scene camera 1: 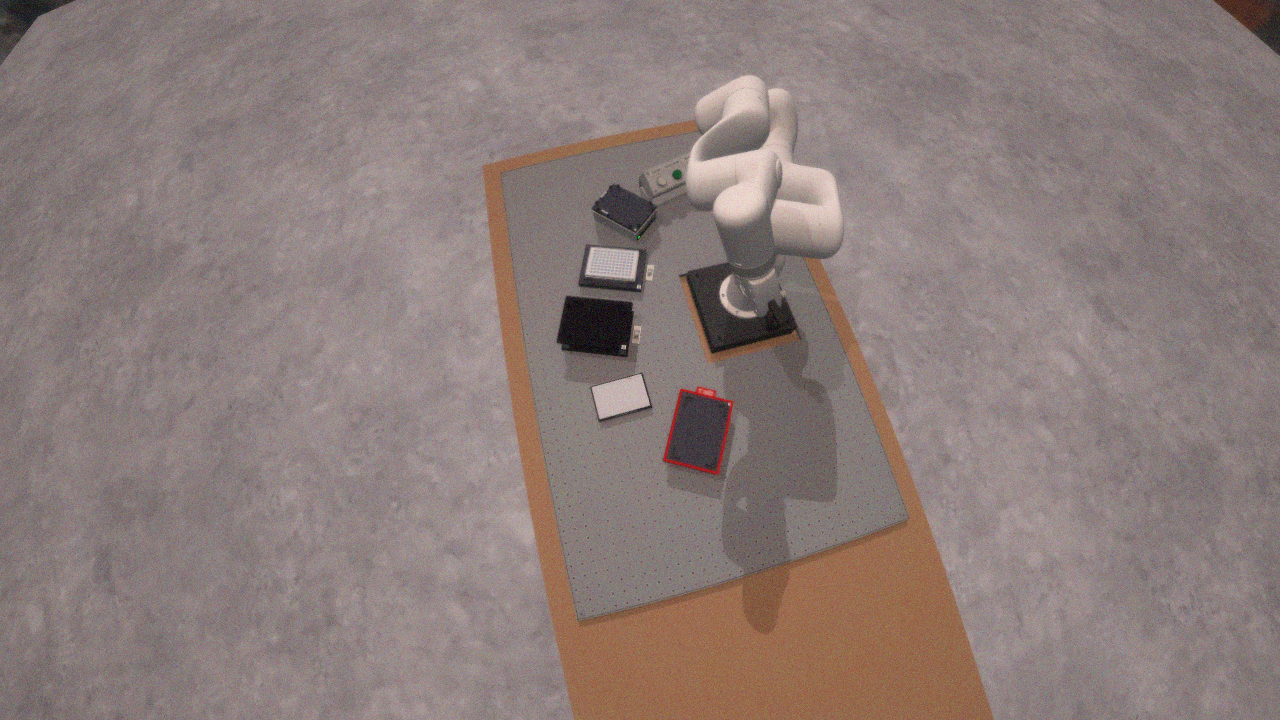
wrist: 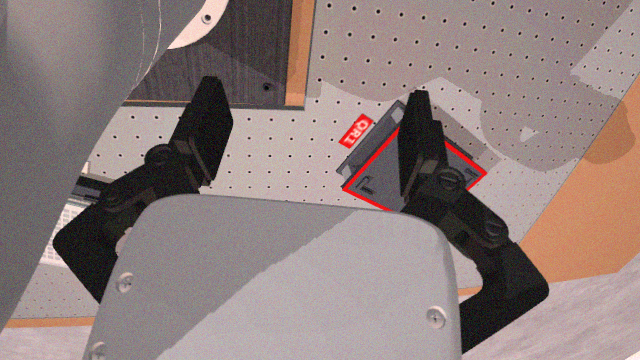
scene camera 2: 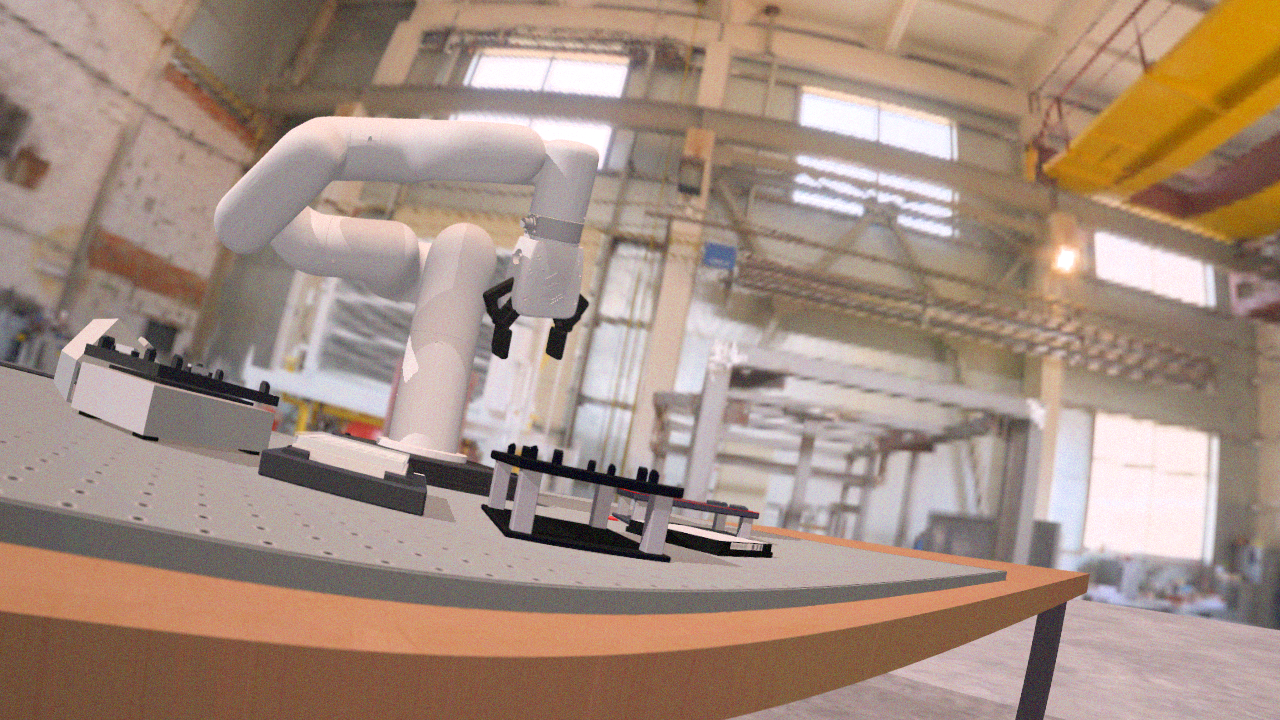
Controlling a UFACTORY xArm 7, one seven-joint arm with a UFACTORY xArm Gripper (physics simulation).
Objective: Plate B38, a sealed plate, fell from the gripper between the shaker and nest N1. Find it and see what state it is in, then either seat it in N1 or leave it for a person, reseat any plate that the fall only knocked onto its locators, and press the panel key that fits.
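Seen in the pictures: gripper, between the fingertips: [scene camera 1: 763, 310] [wrist: 314, 105] [scene camera 2: 526, 356]; arm's base, origin of its link: [scene camera 2: 420, 453].
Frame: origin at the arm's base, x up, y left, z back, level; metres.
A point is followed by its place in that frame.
Observation:
My gripper [scene camera 2: 528, 344] {y 0.114, x 0.161, z -0.018 m} [wrist: 314, 105] {y 0.114, x 0.161, z -0.018 m} is open and empty, high over the board beside the arm's base; the arm mostly hides it in scene camera 1. A white plate with a well grid [scene camera 1: 613, 263] {y -0.111, x 0.006, z -0.321 m} [scene camera 2: 353, 454] {y -0.122, x 0.001, z -0.387 m} [wrist: 62, 222] {y -0.098, x 0.006, z -0.297 m} sits on a low dark nest [scene camera 1: 586, 283] {y -0.068, x -0.011, z -0.393 m} [scene camera 2: 340, 483] {y -0.129, x -0.019, z -0.404 m}. A black raised stand [scene camera 1: 597, 324] {y 0.065, x 0.027, z -0.362 m} [scene camera 2: 586, 474] {y 0.030, x 0.025, z -0.446 m} shows no plate on top. A pale flat-topped piece with dark edges [scene camera 1: 621, 396] {y 0.230, x -0.014, z -0.316 m} lies beyond it, slightly turned. The shaker [scene camera 1: 624, 210] {y -0.260, x 0.026, z -0.285 m} [scene camera 2: 210, 425] {y -0.239, x -0.009, z -0.320 m} shows a dark, bare top. I cannot tell which plate is B38 or read N1.
A red-edged raised nest [scene camera 1: 699, 431] {y 0.324, x 0.011, z -0.149 m} [scene camera 2: 729, 510] {y 0.340, x 0.009, z -0.220 m} [wrist: 377, 172] {y 0.260, x 0.011, z -0.147 m} carries a red QR1 tag [wrist: 356, 131] {y 0.230, x -0.027, z -0.118 m}. The key panel [scene camera 1: 669, 189] {y -0.343, x 0.005, z -0.157 m} [scene camera 2: 69, 362] {y -0.418, x 0.003, z -0.180 m}, with a green key [scene camera 1: 676, 174] {y -0.363, x 0.041, z -0.137 m}, stands behind the shaker, partly hidden by the arm. The black base plate [scene camera 1: 707, 308] {y 0.028, x 0.000, z -0.096 m} [wrist: 240, 75] {y 0.083, x 0.001, z -0.072 m} supports the arm.

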